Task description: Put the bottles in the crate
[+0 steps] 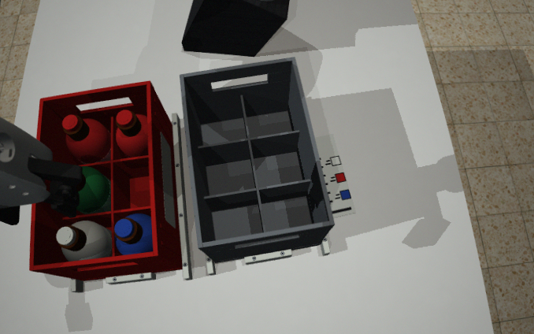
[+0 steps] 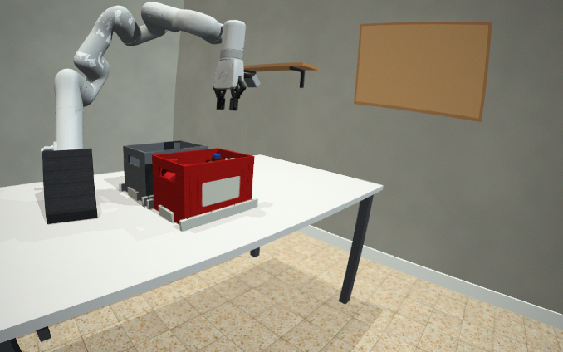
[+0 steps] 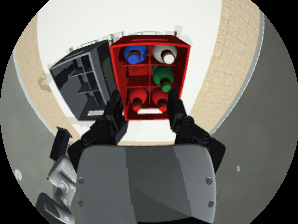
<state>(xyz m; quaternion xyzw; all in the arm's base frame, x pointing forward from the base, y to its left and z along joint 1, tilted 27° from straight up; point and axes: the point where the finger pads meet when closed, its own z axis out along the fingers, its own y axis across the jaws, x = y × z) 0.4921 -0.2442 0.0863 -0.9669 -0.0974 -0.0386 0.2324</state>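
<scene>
Now: hand 1 cm past the blue bottle, 3 cm to the right of it and 25 cm above it. Also, from my hand: white-label bottle: 1 cm ahead, 6 cm to the right, 25 cm below; red-label bottle: 17 cm behind, 9 cm to the right, 25 cm below; green bottle: 8 cm behind, 8 cm to the right, 25 cm below.
</scene>
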